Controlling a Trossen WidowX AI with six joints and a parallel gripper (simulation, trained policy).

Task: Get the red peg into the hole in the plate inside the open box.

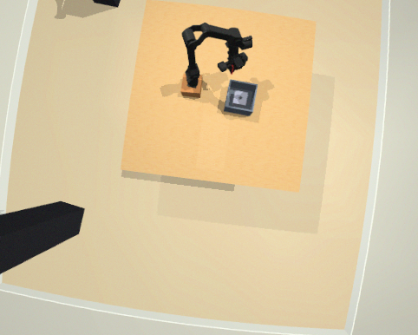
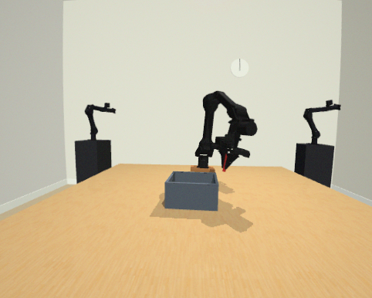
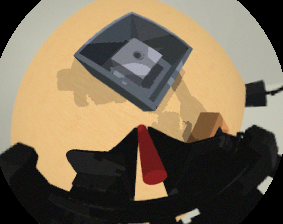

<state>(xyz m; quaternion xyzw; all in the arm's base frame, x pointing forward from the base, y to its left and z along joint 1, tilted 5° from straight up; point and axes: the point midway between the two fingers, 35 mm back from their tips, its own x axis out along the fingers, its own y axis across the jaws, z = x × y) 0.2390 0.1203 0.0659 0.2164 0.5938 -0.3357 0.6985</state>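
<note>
My gripper tip is now 100 mm short of the grey box, 120 mm to the left of it and 90 mm above it. Round my gripper tip: red peg (10 mm to the left, 30 mm above).
</note>
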